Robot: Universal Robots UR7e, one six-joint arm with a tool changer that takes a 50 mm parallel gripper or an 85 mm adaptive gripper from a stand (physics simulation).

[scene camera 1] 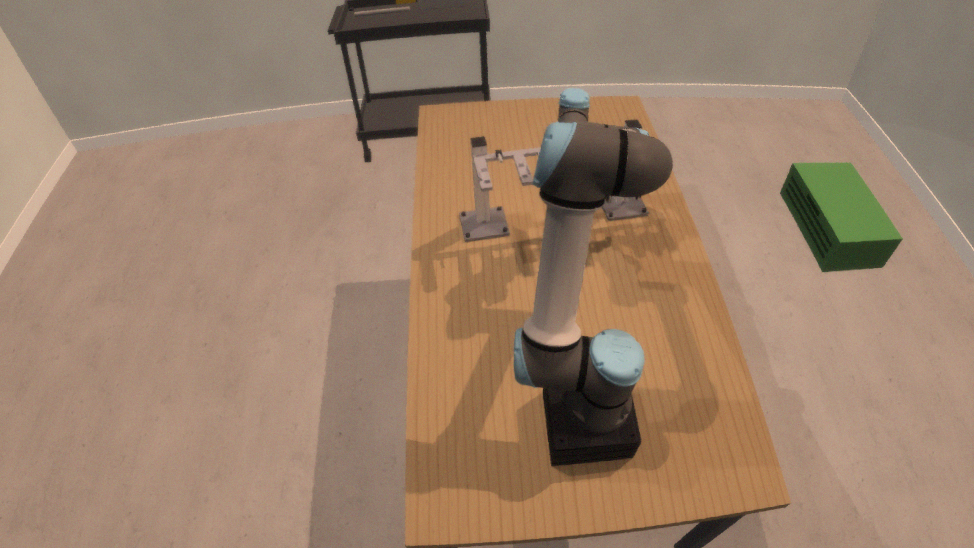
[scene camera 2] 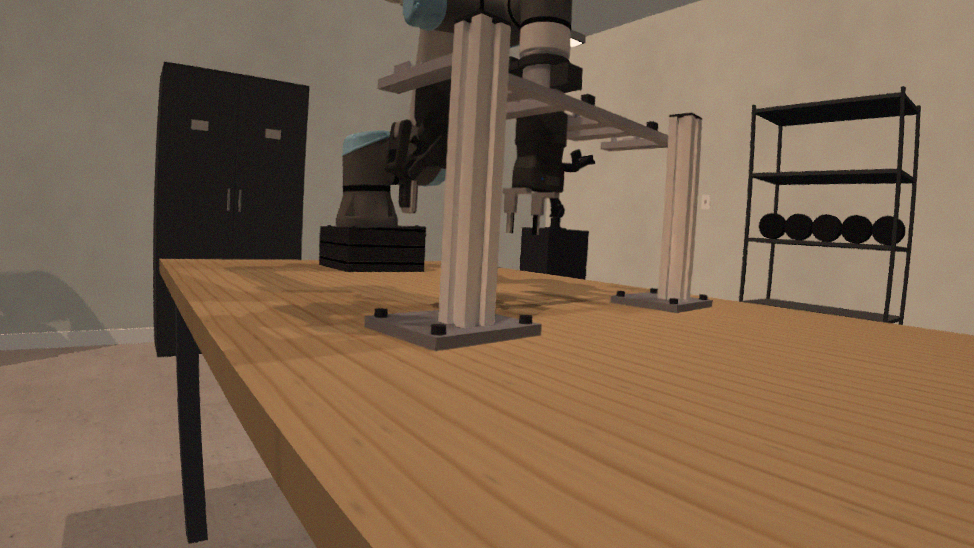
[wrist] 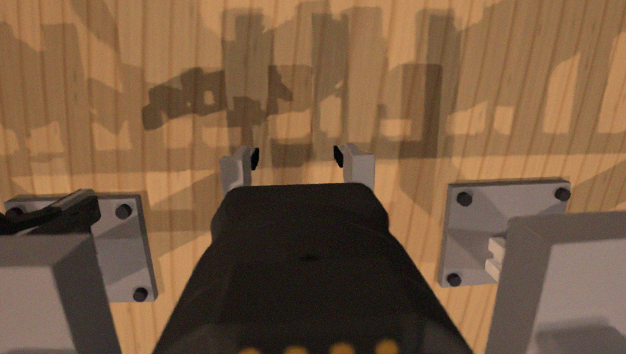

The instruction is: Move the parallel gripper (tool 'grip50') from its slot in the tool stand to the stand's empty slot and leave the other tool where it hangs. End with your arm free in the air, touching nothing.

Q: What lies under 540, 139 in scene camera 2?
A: A parallel gripper.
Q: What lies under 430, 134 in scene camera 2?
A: An adaptive gripper.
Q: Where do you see a tool stand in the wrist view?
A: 553, 270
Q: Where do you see a parallel gripper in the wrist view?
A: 308, 261
